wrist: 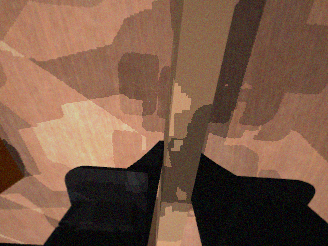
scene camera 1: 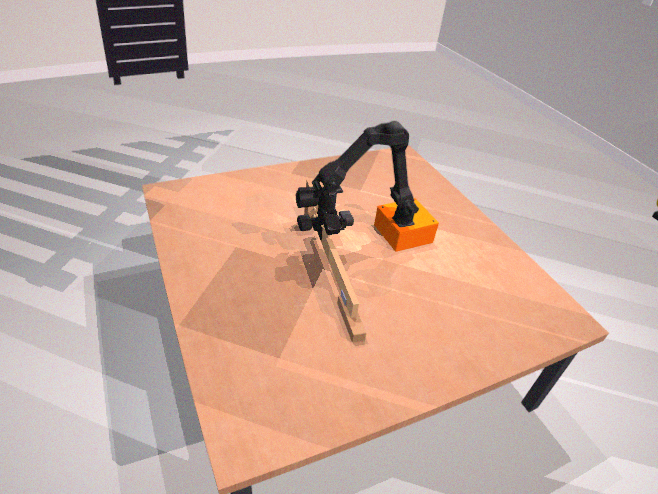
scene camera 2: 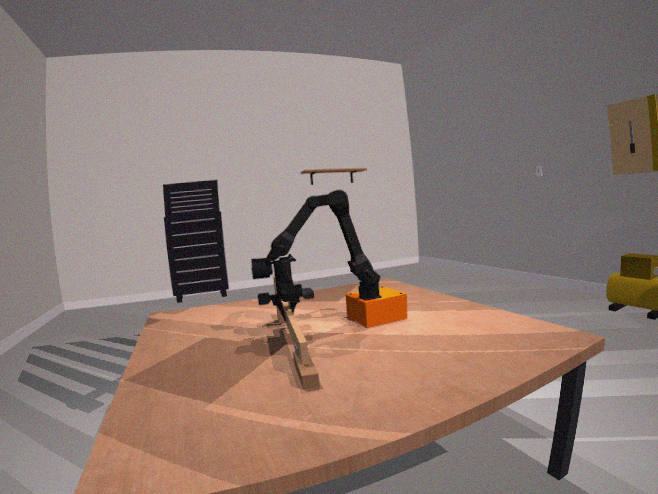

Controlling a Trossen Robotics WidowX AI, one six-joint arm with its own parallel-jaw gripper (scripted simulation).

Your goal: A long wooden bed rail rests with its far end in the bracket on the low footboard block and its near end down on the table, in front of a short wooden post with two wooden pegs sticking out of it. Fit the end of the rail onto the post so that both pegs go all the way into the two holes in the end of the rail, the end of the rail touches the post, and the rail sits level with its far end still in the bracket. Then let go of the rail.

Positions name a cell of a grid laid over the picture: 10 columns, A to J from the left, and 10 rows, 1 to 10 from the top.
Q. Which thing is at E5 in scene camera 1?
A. My gripper.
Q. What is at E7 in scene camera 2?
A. My gripper.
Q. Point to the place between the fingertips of my gripper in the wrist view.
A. F6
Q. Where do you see a wooden bed rail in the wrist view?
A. At G2
